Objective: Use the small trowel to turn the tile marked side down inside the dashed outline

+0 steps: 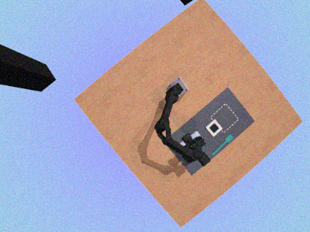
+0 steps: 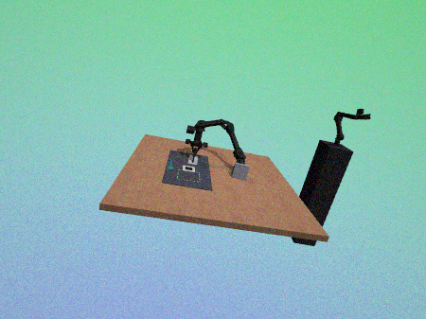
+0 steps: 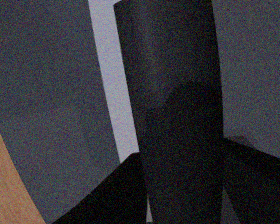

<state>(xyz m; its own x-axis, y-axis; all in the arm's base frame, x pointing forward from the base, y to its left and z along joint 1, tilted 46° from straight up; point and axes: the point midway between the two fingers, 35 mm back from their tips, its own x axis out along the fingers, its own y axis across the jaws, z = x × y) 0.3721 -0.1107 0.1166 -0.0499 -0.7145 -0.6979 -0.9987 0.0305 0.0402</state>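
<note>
Right now the tile is 22 cm to the left of my gripper tip, 6 cm below it and 2 cm ahead of it. Round my gripper tip: teal trowel: 21 cm to the left, 17 cm ahead, 6 cm below.
</note>
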